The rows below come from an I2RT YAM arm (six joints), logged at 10 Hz.
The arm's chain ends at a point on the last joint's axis. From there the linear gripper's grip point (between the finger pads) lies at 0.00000 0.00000 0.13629 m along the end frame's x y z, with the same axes.
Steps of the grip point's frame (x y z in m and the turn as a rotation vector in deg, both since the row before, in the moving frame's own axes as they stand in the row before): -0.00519, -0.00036, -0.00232, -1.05, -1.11, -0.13; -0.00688, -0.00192, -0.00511, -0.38, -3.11, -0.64; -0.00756, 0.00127, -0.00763, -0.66, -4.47, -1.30; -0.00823, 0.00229, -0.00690, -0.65, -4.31, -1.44
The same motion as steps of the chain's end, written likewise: -0.00255, -0.00286, -0.00227, -1.05, -1.11, -0.13; 0.00051, -0.00286, -0.00491, -0.38, -3.11, -0.64; 0.00304, -0.00042, -0.00721, -0.66, -4.47, -1.30; 0.00199, 0.00062, -0.00651, -0.65, -4.31, -1.44
